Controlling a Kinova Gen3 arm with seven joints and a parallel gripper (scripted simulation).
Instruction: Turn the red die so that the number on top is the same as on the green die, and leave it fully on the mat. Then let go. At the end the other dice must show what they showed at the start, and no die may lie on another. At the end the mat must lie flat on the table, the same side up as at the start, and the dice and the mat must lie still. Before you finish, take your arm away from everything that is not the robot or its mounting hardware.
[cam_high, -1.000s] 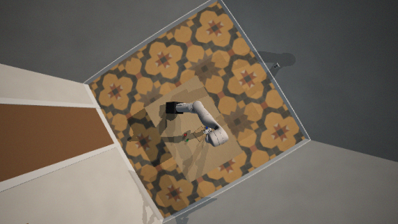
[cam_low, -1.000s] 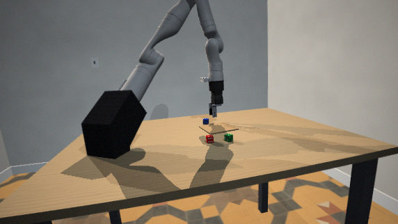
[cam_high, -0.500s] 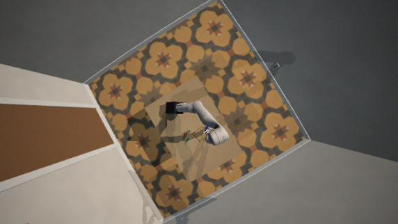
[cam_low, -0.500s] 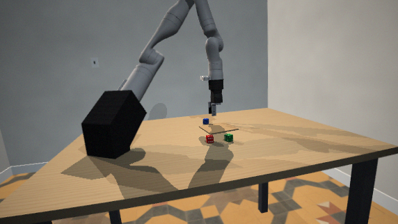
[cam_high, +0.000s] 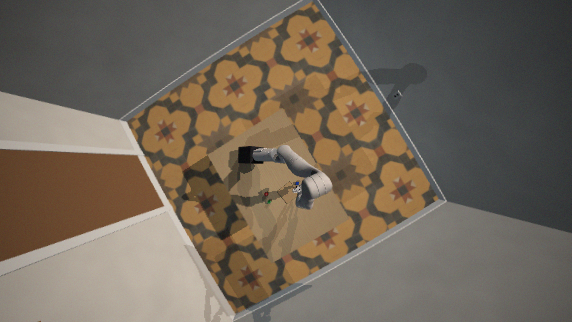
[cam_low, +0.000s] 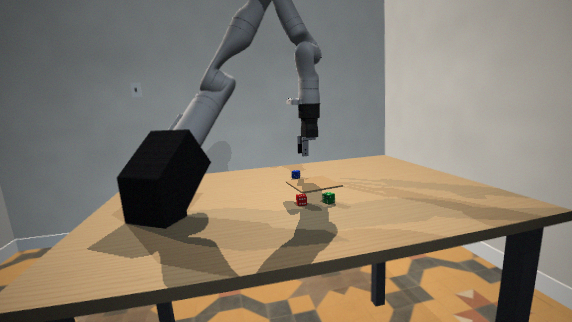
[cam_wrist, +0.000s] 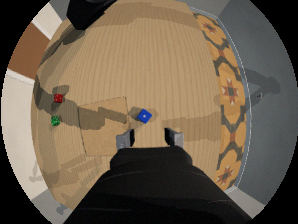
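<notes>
Right now my hand is 300 mm to the left of the red die, 90 mm above it and 10 mm short of it. Also, from my hand: tan mat (110 mm to the right, 100 mm below, 40 mm ahead); then blue die (90 mm below, 30 mm behind, 20 mm to the right); then green die (290 mm to the right, 90 mm below, 80 mm ahead).
</notes>
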